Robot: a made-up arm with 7 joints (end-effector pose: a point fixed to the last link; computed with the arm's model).
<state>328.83 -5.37 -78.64 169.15 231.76 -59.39 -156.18</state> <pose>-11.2 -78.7 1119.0 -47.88 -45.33 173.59</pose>
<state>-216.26 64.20 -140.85 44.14 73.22 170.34 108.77</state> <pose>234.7 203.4 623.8 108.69 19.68 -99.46</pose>
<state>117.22 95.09 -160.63 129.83 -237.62 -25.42 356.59</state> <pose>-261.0 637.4 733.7 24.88 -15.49 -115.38</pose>
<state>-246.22 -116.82 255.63 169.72 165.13 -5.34 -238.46</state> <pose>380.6 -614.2 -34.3 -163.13 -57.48 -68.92</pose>
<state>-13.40 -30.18 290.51 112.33 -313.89 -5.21 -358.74</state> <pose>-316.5 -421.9 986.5 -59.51 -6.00 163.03</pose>
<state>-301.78 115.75 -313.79 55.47 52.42 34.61 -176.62</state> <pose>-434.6 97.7 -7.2 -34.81 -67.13 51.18</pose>
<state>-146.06 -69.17 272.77 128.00 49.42 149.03 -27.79</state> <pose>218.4 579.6 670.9 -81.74 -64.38 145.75</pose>
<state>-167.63 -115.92 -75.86 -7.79 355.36 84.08 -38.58</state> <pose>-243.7 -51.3 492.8 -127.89 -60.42 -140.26</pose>
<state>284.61 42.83 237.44 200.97 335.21 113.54 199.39</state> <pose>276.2 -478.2 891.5 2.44 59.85 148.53</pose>
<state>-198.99 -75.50 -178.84 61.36 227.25 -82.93 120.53</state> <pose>230.7 1.7 -12.5 -85.55 40.02 27.36</pose>
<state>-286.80 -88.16 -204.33 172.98 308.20 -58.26 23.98</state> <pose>-116.5 -751.9 432.2 78.74 -34.71 43.57</pose>
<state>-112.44 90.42 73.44 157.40 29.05 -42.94 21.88</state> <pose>-277.3 -756.0 309.0 -106.04 26.58 128.95</pose>
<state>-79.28 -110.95 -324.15 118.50 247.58 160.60 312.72</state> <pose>5.1 688.6 470.6 -144.65 -61.90 -174.57</pose>
